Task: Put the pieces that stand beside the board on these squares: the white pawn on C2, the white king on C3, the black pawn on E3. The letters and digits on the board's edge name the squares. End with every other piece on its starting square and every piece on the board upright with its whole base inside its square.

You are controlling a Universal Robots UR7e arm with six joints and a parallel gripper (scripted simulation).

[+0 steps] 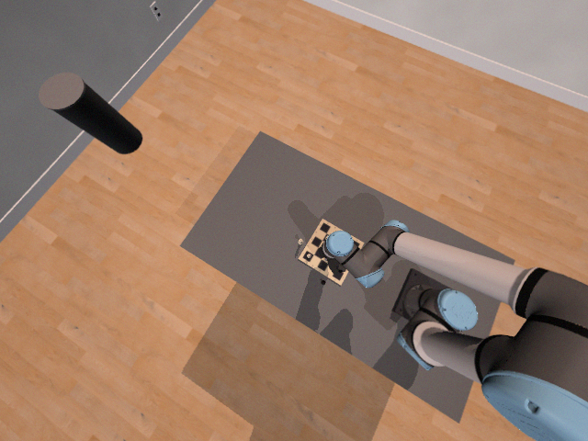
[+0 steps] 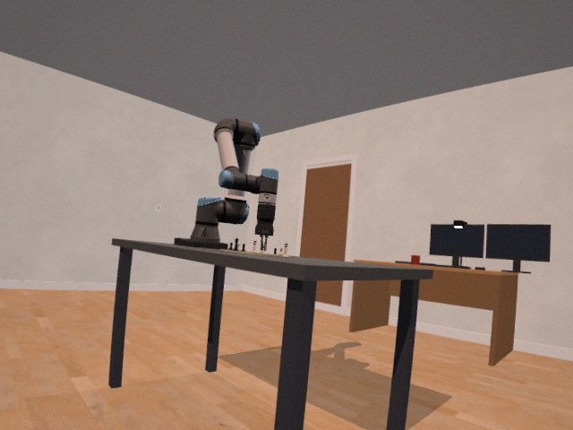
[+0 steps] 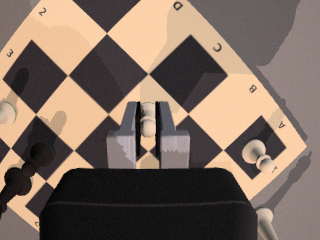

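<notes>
The chessboard is 40 mm to the right of my hand, 30 mm below it and 10 mm behind it. The rest, counted from my hand: large black piece (110 mm to the right, 60 mm behind); then white piece (140 mm ahead, 30 mm to the right).
</notes>
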